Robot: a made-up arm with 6 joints.
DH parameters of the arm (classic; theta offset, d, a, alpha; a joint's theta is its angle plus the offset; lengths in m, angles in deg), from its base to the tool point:
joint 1: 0 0.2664 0 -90
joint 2: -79.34 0 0.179 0
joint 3: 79.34 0 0.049 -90
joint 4: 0 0.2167 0 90
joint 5: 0 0 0.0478 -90
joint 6: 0 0.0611 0 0
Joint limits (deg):
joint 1: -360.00..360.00
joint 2: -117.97..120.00
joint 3: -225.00..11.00
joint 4: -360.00..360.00
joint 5: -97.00..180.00
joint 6: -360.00..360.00
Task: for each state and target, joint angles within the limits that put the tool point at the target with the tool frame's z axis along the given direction. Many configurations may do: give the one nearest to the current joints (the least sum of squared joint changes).
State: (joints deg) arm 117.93 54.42 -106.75 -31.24 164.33 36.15
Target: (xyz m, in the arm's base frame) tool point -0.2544 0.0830 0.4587 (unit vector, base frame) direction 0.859 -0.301 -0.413
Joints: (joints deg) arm 160.70 34.20 -148.52 6.89 179.91 36.15
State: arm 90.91 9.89 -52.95 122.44 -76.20 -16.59
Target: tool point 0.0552 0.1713 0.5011 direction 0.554 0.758 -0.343
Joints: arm 89.81 -22.74 -84.80 135.24 -51.58 -16.59
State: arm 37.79 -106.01 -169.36 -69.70 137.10 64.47
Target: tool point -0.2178 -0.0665 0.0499 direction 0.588 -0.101 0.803
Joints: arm 2.95 -117.83 -206.89 -94.94 172.44 64.47
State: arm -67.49 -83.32 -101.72 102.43 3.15 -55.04
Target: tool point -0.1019 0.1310 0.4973 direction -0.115 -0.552 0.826
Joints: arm -67.25 -104.15 -73.86 143.74 -32.70 -55.04
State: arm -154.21 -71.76 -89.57 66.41 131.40 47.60
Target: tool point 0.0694 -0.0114 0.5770 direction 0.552 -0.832 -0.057
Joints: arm -135.37 -77.83 -66.97 79.06 86.34 47.60
